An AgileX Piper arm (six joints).
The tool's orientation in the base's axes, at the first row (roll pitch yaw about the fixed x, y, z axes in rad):
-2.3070 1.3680 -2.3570
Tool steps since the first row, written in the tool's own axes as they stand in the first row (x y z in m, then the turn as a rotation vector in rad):
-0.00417 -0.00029 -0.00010 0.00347 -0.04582 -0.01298
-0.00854 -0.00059 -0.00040 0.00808 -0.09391 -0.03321
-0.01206 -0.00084 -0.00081 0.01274 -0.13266 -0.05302
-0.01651 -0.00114 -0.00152 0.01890 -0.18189 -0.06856
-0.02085 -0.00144 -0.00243 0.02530 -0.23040 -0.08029
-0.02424 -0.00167 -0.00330 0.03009 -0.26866 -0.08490
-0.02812 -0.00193 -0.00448 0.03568 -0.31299 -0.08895
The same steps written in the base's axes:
0.00048 0.00031 0.00414 -0.01513 -0.04499 0.00520
0.00080 0.00066 0.00851 -0.03768 -0.09195 0.01059
0.00088 0.00093 0.01205 -0.05946 -0.12972 0.01449
0.00081 0.00131 0.01655 -0.07764 -0.17831 0.01791
0.00051 0.00169 0.02097 -0.09205 -0.22645 0.02046
0.00013 0.00200 0.02444 -0.09880 -0.26465 0.02211
-0.00050 0.00236 0.02844 -0.10534 -0.30901 0.02379

